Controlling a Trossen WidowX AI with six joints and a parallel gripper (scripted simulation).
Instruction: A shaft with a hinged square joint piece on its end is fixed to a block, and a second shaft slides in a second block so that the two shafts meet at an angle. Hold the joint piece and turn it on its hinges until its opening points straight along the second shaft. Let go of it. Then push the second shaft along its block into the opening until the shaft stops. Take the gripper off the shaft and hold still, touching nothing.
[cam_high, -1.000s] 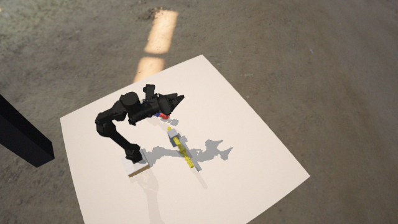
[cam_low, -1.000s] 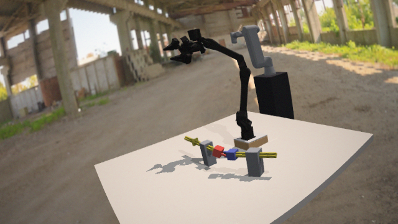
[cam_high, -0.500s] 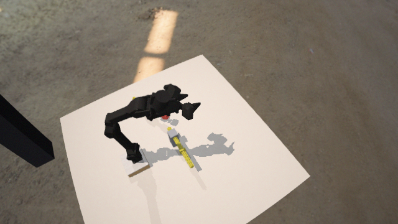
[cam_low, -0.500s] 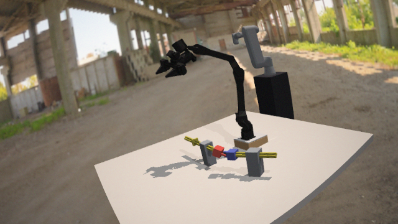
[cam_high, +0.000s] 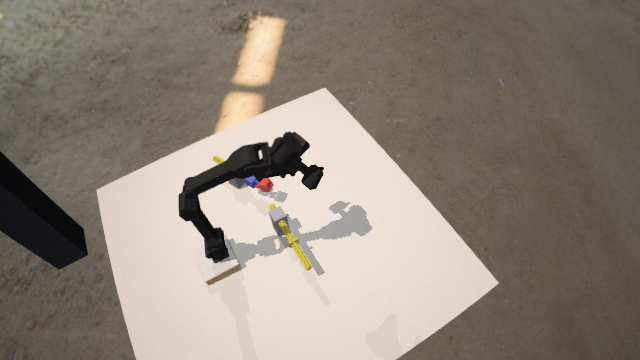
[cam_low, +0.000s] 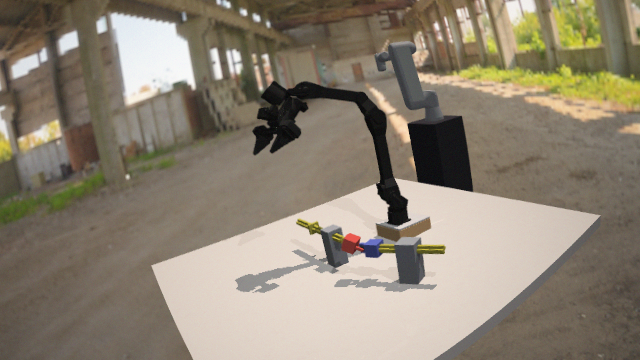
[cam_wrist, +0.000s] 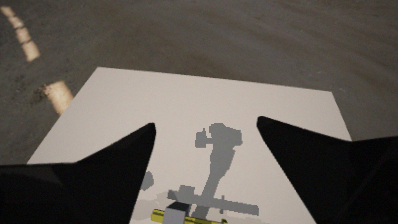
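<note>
Now: gripper tip 120 mm past the red square joint piece, 210 mm to the right of it and 290 mm above it.
</note>
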